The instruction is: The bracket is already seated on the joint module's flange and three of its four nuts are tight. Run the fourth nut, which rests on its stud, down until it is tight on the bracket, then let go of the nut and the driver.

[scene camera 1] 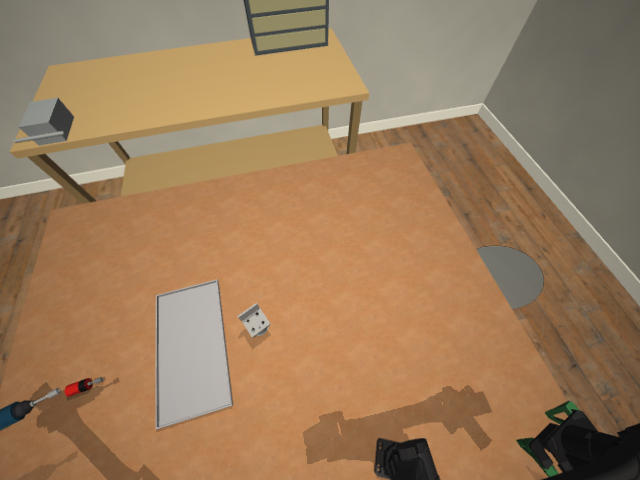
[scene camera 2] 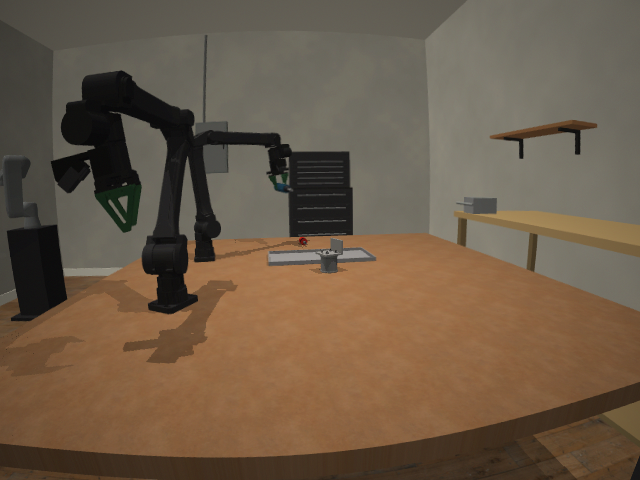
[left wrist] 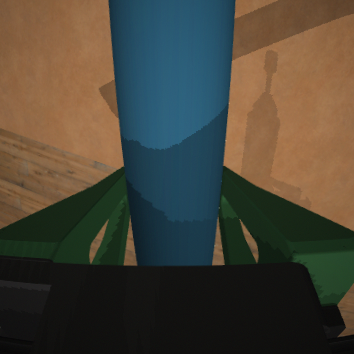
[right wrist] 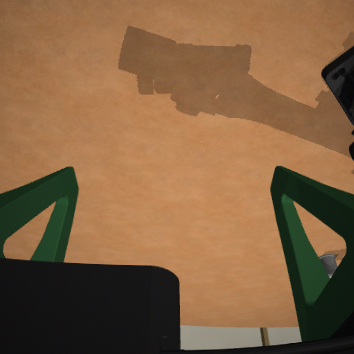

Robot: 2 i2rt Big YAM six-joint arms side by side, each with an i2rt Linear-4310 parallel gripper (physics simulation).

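Seen in the pictures: left gripper, between the fingertips: [left wrist: 173,177]; right gripper, between the fingertips: [scene camera 1: 533,428] [scene camera 2: 130,228] [right wrist: 174,177]; left arm's base, origin of its link: [scene camera 2: 205,259]; right arm's base, origin of its link: [scene camera 1: 397,460] [scene camera 2: 173,305].
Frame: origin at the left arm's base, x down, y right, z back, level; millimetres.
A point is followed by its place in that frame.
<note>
The blue driver [scene camera 1: 11,415] @(x -299, y -151, z -384 mm) [scene camera 2: 282,187] @(x -290, y -155, z -375 mm) [left wrist: 175,100] @(x -306, y -199, z -383 mm) is held in the air, its shaft pointing right in scene camera 1. My left gripper [scene camera 2: 278,181] @(x -280, y -247, z -383 mm) [left wrist: 173,177] @(x -280, y -247, z -383 mm) is shut on its handle. The pale bracket [scene camera 1: 255,321] @(x -66, y 353, z -445 mm) [scene camera 2: 337,245] @(x -89, y 356, z -475 mm) sits on the grey joint module [scene camera 1: 262,332] @(x -20, y 358, z -416 mm) [scene camera 2: 328,264] @(x -30, y 380, z -434 mm) [right wrist: 327,263] @(x -28, y 367, z -419 mm), right of the tray in scene camera 1. Several small dark nut or stud spots show on the bracket; which nut is loose is too small to tell. My right gripper [scene camera 1: 535,426] @(x -238, y 864, z 84 mm) [scene camera 2: 126,228] @(x -238, y 864, z 84 mm) [right wrist: 174,177] @(x -238, y 864, z 84 mm) is open and empty, high above the table, far from the bracket.
A shallow tray [scene camera 1: 188,356] @(x -4, y 111, z -443 mm) [scene camera 2: 292,256] @(x -4, y 84, z -368 mm) lies beside the joint module. A red-handled tool [scene camera 1: 78,387] @(x -34, y -204, z -478 mm) [scene camera 2: 302,240] @(x -24, y -187, z -474 mm) lies beyond the tray in scene camera 2. The right arm's base [scene camera 1: 405,459] [scene camera 2: 172,302] @(x -21, y 634, z 58 mm) stands on the table. A wooden bench [scene camera 1: 206,98] stands behind.
</note>
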